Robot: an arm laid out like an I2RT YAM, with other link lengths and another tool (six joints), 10 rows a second.
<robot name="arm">
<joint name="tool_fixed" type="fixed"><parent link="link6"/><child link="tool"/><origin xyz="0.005 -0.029 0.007" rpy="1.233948 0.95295 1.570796"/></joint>
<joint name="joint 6" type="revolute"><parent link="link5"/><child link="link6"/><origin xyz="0.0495 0 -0.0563" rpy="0 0 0"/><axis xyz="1 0 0"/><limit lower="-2.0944" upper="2.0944"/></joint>
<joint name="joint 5" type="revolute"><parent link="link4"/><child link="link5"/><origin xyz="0.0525 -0.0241 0.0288" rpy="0 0 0"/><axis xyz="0 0 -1"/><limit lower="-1.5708" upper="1.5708"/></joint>
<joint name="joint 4" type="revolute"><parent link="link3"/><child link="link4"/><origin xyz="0.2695 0.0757 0.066" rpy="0 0 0"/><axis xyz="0 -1 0"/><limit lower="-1.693" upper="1.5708"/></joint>
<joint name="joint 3" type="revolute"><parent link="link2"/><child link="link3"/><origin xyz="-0.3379 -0.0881 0" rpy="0 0 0"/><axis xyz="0 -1 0"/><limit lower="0" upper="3.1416"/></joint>
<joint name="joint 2" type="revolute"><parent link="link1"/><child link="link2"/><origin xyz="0.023 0.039 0.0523" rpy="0 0 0"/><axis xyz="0 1 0"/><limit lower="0" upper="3.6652"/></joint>
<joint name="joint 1" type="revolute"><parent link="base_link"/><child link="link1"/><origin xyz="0 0 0.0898" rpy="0 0 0"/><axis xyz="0 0 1"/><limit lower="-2.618" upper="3.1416"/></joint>
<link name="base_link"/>
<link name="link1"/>
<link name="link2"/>
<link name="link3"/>
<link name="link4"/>
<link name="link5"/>
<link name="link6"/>
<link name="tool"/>
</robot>
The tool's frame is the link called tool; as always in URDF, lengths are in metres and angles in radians.
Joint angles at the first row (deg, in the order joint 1, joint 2, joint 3, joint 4, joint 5, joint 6):
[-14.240, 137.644, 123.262, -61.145, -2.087, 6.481]
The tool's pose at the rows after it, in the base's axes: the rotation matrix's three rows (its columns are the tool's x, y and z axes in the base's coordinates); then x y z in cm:
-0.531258 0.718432 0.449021; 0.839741 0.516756 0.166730; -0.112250 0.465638 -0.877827; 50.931 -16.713 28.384
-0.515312 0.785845 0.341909; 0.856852 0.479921 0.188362; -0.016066 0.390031 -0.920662; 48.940 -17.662 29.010
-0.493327 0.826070 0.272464; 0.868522 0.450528 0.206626; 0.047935 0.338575 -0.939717; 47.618 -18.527 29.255
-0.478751 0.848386 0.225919; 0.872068 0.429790 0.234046; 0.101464 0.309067 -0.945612; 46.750 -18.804 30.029
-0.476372 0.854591 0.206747; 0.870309 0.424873 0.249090; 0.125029 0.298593 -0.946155; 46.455 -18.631 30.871
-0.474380 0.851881 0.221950; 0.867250 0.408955 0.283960; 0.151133 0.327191 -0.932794; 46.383 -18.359 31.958
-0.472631 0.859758 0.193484; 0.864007 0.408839 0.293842; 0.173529 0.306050 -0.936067; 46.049 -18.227 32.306
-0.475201 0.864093 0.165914; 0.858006 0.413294 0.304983; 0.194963 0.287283 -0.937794; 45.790 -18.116 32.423
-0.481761 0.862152 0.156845; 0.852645 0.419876 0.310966; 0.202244 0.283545 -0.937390; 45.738 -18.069 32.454
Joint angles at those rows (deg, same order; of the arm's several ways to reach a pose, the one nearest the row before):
[-15.485, 134.998, 124.004, -68.445, -2.109, 6.503]
[-17.081, 134.694, 124.444, -76.620, -2.109, 6.525]
[-18.458, 134.649, 124.485, -81.537, -2.218, 6.524]
[-19.158, 134.605, 125.709, -86.236, -3.005, 6.480]
[-19.136, 134.606, 127.327, -89.253, -3.486, 6.459]
[-19.136, 134.607, 129.821, -91.657, -5.847, 6.459]
[-19.115, 134.605, 130.297, -93.928, -5.803, 6.283]
[-19.092, 134.607, 130.302, -95.614, -5.781, 5.803]
[-19.070, 134.606, 130.299, -96.116, -5.825, 5.279]

